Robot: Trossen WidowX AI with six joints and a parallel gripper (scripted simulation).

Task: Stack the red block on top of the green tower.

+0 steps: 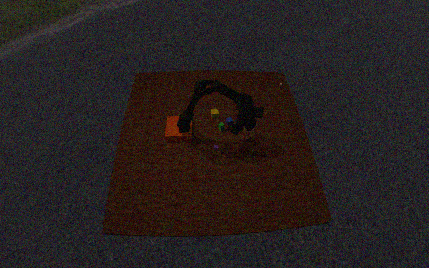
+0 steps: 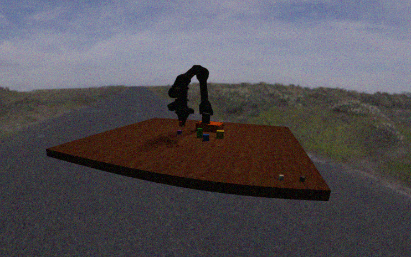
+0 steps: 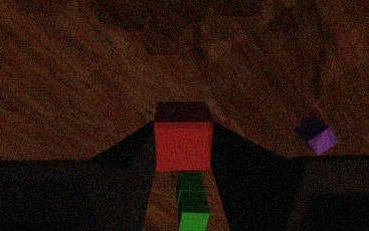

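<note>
The blue block lies 14 cm to the left of my gripper tip, 7 cm below it and 3 cm behind it. The rest, counted from my gripper tip: red block: right at my gripper tip; purple block: 15 cm behind, 8 cm below, 6 cm to the right; yellow block: 21 cm to the left, 13 cm behind, 7 cm below.
</note>
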